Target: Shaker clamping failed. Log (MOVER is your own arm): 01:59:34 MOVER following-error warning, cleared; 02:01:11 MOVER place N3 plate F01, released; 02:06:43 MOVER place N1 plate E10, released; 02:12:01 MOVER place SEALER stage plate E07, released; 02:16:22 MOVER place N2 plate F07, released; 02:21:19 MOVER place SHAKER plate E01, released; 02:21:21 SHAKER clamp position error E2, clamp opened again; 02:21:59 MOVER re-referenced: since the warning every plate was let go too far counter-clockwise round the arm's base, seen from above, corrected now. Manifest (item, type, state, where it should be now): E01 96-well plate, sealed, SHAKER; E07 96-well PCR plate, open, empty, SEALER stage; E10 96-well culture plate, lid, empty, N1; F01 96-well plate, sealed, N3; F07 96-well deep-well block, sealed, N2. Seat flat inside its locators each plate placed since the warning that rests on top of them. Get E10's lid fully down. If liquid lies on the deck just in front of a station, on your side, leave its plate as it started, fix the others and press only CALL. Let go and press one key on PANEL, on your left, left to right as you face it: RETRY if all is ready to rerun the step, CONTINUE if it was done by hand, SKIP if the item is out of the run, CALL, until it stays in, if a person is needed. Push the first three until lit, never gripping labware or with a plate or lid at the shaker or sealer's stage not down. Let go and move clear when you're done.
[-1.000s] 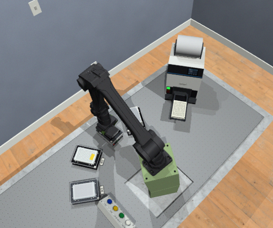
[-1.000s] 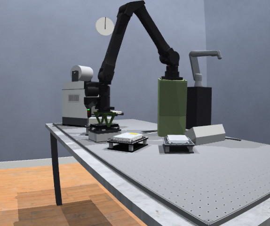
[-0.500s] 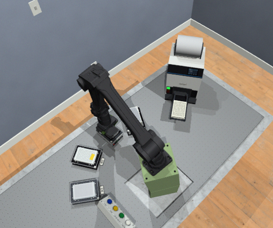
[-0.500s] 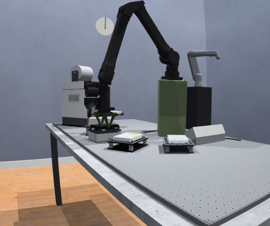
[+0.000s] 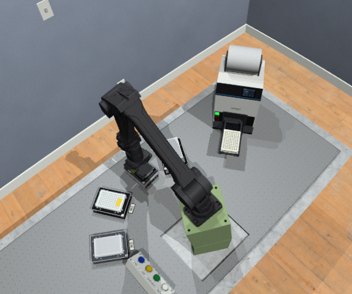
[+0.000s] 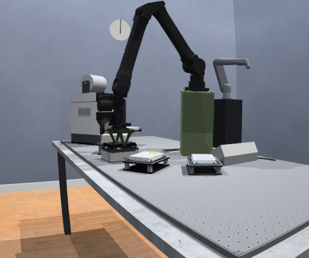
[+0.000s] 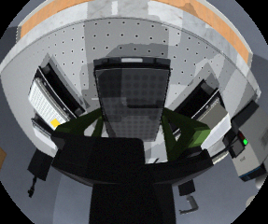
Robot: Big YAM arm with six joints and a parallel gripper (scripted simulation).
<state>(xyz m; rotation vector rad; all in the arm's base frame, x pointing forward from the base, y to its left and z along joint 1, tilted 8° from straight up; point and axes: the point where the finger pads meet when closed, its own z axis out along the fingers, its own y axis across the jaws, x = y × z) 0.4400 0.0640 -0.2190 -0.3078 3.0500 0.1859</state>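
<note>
The dark sealed plate is right at my hand. The rest, counted from my hand: white deep-well block 180 mm to the right, 20 mm behind; then film roll 640 mm to the right, 320 mm above.
</note>
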